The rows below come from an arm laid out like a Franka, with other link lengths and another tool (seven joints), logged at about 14 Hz.
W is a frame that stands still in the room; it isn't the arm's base.
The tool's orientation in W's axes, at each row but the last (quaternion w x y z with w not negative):
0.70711, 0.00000, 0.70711, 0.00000
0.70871, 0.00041, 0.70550, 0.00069
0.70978, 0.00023, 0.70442, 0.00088
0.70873, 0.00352, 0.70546, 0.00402
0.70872, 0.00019, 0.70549, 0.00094
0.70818, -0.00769, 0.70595, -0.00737
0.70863, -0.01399, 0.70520, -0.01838
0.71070, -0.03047, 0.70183, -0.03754
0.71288, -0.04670, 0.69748, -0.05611
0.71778, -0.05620, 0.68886, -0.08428
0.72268, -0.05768, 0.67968, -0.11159
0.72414, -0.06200, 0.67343, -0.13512
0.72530, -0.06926, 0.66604, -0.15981
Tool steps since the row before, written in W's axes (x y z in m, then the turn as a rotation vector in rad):
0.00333, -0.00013, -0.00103, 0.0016, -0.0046, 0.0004
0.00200, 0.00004, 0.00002, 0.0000, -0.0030, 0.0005
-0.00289, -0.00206, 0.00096, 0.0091, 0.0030, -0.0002
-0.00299, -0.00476, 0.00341, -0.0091, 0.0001, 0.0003
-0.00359, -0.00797, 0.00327, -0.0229, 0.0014, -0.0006
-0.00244, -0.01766, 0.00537, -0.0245, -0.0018, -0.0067
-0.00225, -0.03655, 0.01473, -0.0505, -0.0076, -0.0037
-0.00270, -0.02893, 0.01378, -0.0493, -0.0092, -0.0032
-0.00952, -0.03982, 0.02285, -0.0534, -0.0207, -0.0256
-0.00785, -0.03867, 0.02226, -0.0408, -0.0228, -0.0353
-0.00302, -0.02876, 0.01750, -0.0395, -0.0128, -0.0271
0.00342, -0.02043, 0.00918, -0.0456, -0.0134, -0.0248
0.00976, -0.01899, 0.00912, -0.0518, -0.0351, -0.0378
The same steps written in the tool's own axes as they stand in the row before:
0.00103, -0.00013, 0.00333, -0.0004, -0.0046, 0.0016
-0.00001, 0.00004, 0.00200, -0.0005, -0.0030, 0.0000
-0.00099, -0.00206, -0.00288, 0.0003, 0.0030, 0.0091
-0.00347, -0.00472, -0.00298, -0.0003, 0.0001, -0.0091
-0.00330, -0.00796, -0.00358, 0.0005, 0.0014, -0.0229
-0.00500, -0.01777, -0.00243, 0.0067, -0.0016, -0.0245
-0.01305, -0.03720, -0.00195, 0.0038, -0.0077, -0.0505
-0.01097, -0.03015, -0.00225, 0.0035, -0.0094, -0.0492
-0.01702, -0.04285, -0.00853, 0.0272, -0.0176, -0.0537
-0.01442, -0.04260, -0.00547, 0.0376, -0.0172, -0.0415
-0.01023, -0.03222, 0.00017, 0.0273, -0.0093, -0.0403
-0.00290, -0.02164, 0.00606, 0.0249, -0.0112, -0.0461
-0.00185, -0.01933, 0.01272, 0.0439, -0.0284, -0.0511

